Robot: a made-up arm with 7 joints. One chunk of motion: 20 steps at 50 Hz.
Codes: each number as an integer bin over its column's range. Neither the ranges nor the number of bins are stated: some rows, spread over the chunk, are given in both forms.
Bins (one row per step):
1: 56 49 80 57 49 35 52
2: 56 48 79 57 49 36 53
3: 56 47 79 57 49 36 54
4: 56 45 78 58 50 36 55
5: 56 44 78 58 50 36 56
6: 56 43 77 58 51 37 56
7: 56 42 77 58 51 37 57
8: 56 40 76 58 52 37 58
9: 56 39 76 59 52 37 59
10: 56 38 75 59 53 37 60
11: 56 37 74 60 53 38 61
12: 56 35 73 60 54 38 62
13: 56 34 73 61 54 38 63
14: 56 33 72 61 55 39 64
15: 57 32 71 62 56 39 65
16: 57 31 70 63 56 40 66
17: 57 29 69 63 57 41 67
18: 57 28 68 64 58 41 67
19: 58 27 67 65 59 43 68
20: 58 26 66 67 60 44 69
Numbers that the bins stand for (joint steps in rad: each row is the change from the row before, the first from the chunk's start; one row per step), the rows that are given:
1: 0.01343 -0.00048 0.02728 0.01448 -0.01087 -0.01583 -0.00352
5: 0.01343 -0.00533 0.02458 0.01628 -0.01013 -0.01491 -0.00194
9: 0.01343 -0.01018 0.02187 0.01808 -0.00866 -0.01399 -0.00076
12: 0.01343 -0.01406 0.01781 0.01988 -0.00718 -0.01307 0.00042
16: 0.01442 -0.01794 0.01375 0.02527 -0.00571 -0.01123 0.00200
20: 0.01541 -0.02279 0.00833 0.03246 -0.00276 -0.00756 0.00318
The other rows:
2: 0.01343 -0.00145 0.02593 0.01448 -0.01087 -0.01491 -0.00312
3: 0.01343 -0.00242 0.02593 0.01448 -0.01087 -0.01491 -0.00273
4: 0.01343 -0.00436 0.02458 0.01628 -0.01013 -0.01491 -0.00233
6: 0.01343 -0.00630 0.02322 0.01628 -0.00939 -0.01399 -0.00194
7: 0.01343 -0.00727 0.02322 0.01628 -0.00939 -0.01399 -0.00155
8: 0.01343 -0.00921 0.02187 0.01628 -0.00866 -0.01399 -0.00115
10: 0.01343 -0.01115 0.02052 0.01808 -0.00792 -0.01399 -0.00036
11: 0.01343 -0.01212 0.01916 0.01988 -0.00792 -0.01307 0.00003
13: 0.01343 -0.01503 0.01781 0.02168 -0.00718 -0.01307 0.00082
14: 0.01343 -0.01600 0.01645 0.02168 -0.00644 -0.01215 0.00121
15: 0.01442 -0.01697 0.01510 0.02347 -0.00571 -0.01215 0.00161
17: 0.01442 -0.01988 0.01239 0.02527 -0.00497 -0.01031 0.00239
18: 0.01442 -0.02085 0.01104 0.02707 -0.00423 -0.01031 0.00239
19: 0.01541 -0.02182 0.00969 0.02887 -0.00349 -0.00847 0.00279

